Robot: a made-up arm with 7 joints.
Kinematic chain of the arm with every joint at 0, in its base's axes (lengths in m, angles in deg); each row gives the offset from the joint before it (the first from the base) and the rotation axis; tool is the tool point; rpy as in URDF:
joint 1: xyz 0 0 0.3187 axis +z
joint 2: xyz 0 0 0 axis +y
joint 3: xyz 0 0 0.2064 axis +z
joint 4: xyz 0.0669 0 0 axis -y
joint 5: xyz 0.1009 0 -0.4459 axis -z
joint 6: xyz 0 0 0 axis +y
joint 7: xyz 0.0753 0 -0.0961 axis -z
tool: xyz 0 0 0 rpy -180 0 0
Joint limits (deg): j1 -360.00..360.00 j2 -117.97..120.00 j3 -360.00..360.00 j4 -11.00..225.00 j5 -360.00..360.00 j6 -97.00..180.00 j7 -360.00..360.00
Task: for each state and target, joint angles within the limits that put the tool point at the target. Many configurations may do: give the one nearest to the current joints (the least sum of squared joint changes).
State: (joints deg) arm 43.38 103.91 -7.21 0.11 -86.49 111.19 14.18
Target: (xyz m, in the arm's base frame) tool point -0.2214 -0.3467 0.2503
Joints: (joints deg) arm 31.51 120.00 -19.43 12.77 -95.11 84.70 14.18
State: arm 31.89 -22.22 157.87 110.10 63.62 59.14 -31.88
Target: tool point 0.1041 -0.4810 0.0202
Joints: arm 70.45 -36.51 199.96 62.31 58.83 78.75 -31.88
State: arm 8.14 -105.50 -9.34 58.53 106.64 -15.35 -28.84
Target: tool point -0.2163 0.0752 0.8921
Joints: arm -1.08 -99.86 14.34 71.84 104.05 -4.59 -28.84
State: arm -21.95 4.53 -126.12 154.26 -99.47 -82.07 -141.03
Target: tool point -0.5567 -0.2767 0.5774
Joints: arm -5.88 -42.81 -140.05 127.94 -100.03 -49.26 -141.03
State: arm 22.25 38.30 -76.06 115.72 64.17 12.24 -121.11
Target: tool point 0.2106 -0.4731 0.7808
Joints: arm 20.22 33.41 -103.44 98.18 75.57 -19.45 -121.11
